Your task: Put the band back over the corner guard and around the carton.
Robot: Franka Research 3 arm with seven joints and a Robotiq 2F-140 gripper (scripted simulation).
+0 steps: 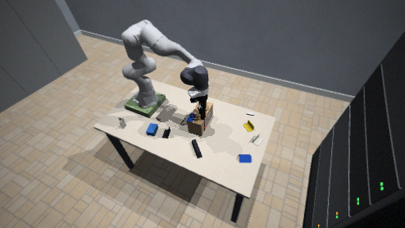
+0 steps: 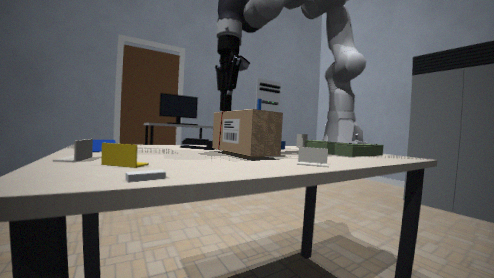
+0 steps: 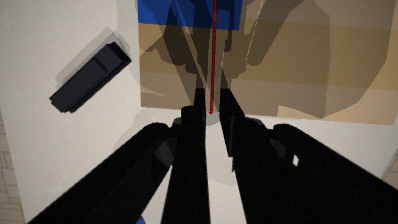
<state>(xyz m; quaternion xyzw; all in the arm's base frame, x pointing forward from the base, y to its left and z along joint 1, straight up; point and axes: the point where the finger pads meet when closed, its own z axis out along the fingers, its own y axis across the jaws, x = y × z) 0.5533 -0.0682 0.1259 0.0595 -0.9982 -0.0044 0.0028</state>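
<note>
The brown carton lies 100 mm below my hand, 50 mm to the left of it and 50 mm behind it. Also, from my hand: yellow angle piece 310 mm ahead, 170 mm to the left, 170 mm below; then white corner guard 400 mm ahead, 170 mm below, 80 mm to the left.
</note>
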